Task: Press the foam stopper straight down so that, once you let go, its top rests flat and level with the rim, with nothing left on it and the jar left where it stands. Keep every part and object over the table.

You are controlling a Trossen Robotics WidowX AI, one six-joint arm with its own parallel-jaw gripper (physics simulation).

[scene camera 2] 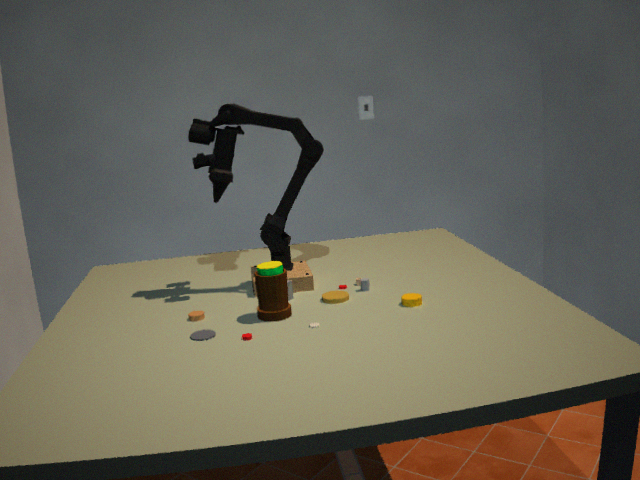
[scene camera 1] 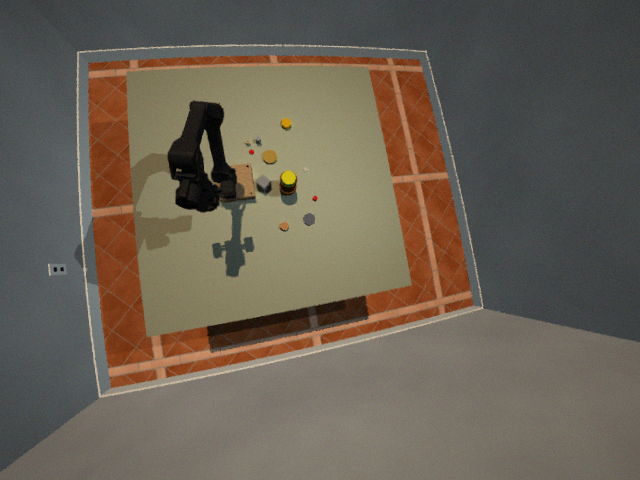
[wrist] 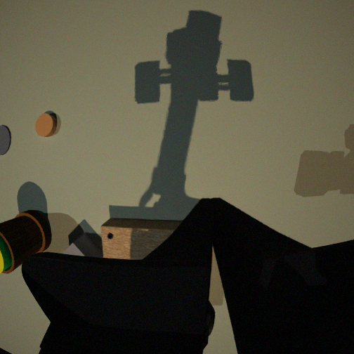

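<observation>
The brown jar [scene camera 1: 287, 190] [scene camera 2: 272, 291] [wrist: 22, 239] stands upright on the table, on a wider brown base. The foam stopper [scene camera 1: 288, 178] [scene camera 2: 270, 269] [wrist: 5, 256] shows a green side and a yellow top; it sits in the jar's mouth and stands above the rim. Whether the yellow top is a separate piece I cannot tell. My gripper [scene camera 2: 216, 200] [wrist: 209, 207] is shut and empty, fingers pointing down, high above the table and well off to the side of the jar, on the arm-base side. In the wrist view the jar is at the left edge, partly cut off.
A grey block [scene camera 1: 264, 183] [wrist: 75, 248] stands between the jar and the wooden arm base [scene camera 1: 247, 181] [scene camera 2: 305, 279] [wrist: 118, 243]. An orange disc [scene camera 1: 284, 226] [scene camera 2: 196, 315] [wrist: 46, 124], a dark grey disc [scene camera 1: 309, 219] [scene camera 2: 203, 335] and yellow discs [scene camera 1: 286, 123] [scene camera 2: 335, 296] lie around the jar.
</observation>
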